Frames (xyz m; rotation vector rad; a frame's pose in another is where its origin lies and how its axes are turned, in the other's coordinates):
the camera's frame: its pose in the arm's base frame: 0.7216 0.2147 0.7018 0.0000 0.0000 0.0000
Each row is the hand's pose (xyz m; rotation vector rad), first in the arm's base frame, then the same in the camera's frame.
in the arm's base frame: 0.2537 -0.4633 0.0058 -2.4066 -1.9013 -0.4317
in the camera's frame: -0.4679 -0.6780 -0.6960 -2.4066 -1.9013 -0.4317
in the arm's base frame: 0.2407 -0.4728 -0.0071 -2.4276 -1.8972 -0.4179
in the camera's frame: -0.4809 -0.6875 -0.7089 -2.4276 -1.8972 -0.4179
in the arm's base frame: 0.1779 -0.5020 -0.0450 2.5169 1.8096 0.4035
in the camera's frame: -0.5437 -0.7167 -0.7468 2.5169 1.8096 0.4035
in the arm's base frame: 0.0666 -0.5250 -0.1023 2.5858 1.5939 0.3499
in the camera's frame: -0.6550 -0.7397 -0.8041 2.5858 1.5939 0.3499
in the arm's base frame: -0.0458 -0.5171 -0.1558 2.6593 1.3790 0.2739
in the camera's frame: -0.7674 -0.7318 -0.8576 2.6593 1.3790 0.2739
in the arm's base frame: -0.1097 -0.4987 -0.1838 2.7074 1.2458 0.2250
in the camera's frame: -0.8313 -0.7134 -0.8856 2.7074 1.2458 0.2250
